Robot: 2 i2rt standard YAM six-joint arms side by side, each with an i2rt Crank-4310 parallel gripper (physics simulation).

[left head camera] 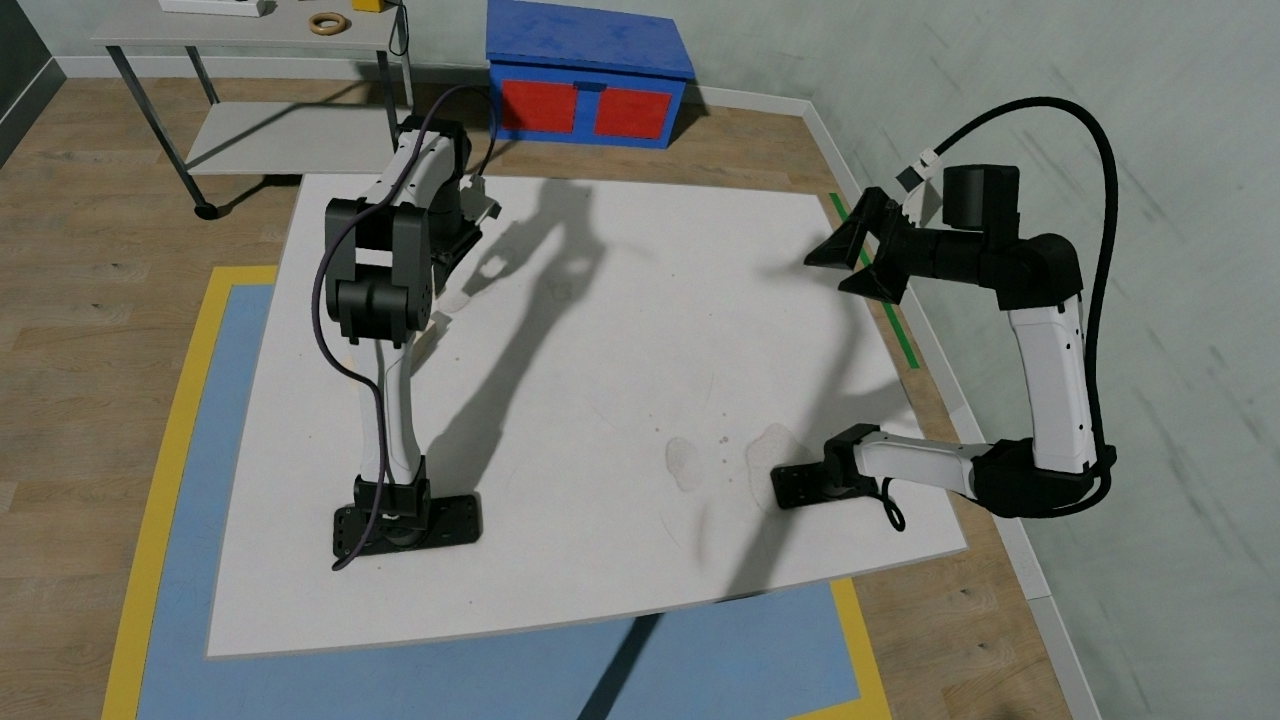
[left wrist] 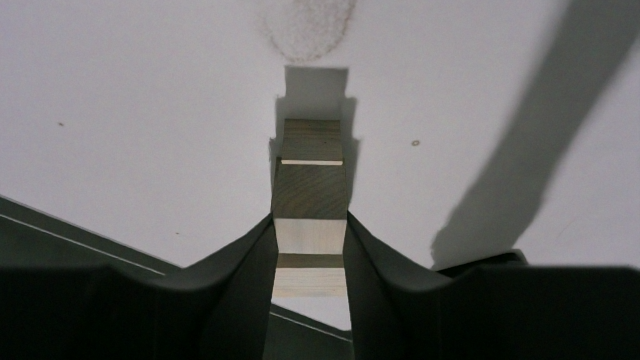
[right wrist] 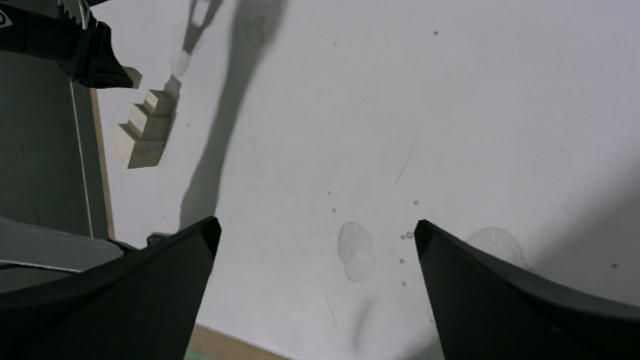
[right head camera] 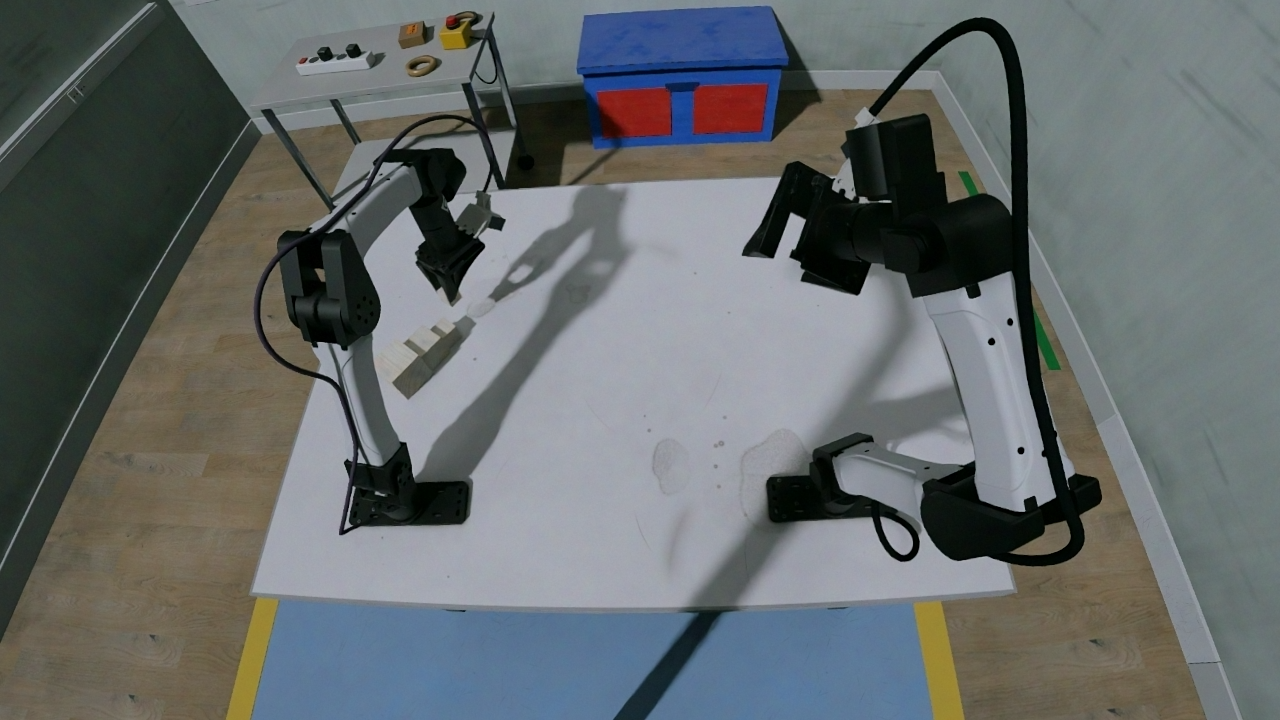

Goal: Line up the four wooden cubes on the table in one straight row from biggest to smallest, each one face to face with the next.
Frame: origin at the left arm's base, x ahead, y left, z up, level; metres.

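Seen in the pictures: left gripper, fingertip midpoint: (left wrist: 310, 215) (right wrist: 128, 80) (right head camera: 447, 297); right gripper, fingertip midpoint: (left head camera: 822, 273) (right wrist: 317, 223) (right head camera: 773, 264); left arm's base, origin of the base link: (left head camera: 407, 526) (right head camera: 409, 504); right arm's base, origin of the base link: (left head camera: 824, 482) (right head camera: 830, 497).
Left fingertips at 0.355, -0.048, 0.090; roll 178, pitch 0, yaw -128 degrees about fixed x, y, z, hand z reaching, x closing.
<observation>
Offsets run from my left fingertips to a thing's top centre, as dx, dy, dz. Level surfaces: height alone.
Three wooden cubes stand face to face in a stepped row on the table: the largest @(-0.112, +0.092, -0.022) (right head camera: 409, 370) (right wrist: 142, 154), a middle one @(-0.066, +0.053, -0.037) (right wrist: 150, 126) and a smaller one @(-0.031, +0.025, -0.052) (right head camera: 442, 333) (right wrist: 159, 103) (left wrist: 312, 140). The left arm mostly hides the row in the left head camera. My left gripper (left wrist: 310, 215) is shut on the smallest wooden cube @(+0.005, -0.004, +0.016) (left wrist: 310, 236) (right wrist: 135, 76) and holds it above the table near the row's small end. A bare gap separates the held cube from the row in the right wrist view. My right gripper (left head camera: 825, 276) (right head camera: 789, 266) (right wrist: 317, 223) is open and empty, high above the table's right side.
The white table @(dz -0.090) (left head camera: 572, 573) (right head camera: 572, 555) bears both arm bases. A grey side table (right head camera: 384, 80) with a ring (right head camera: 422, 65) and a switch box (right head camera: 335, 62) stands behind at the left. A blue chest (left head camera: 586, 40) (right head camera: 684, 40) stands behind the table.
</observation>
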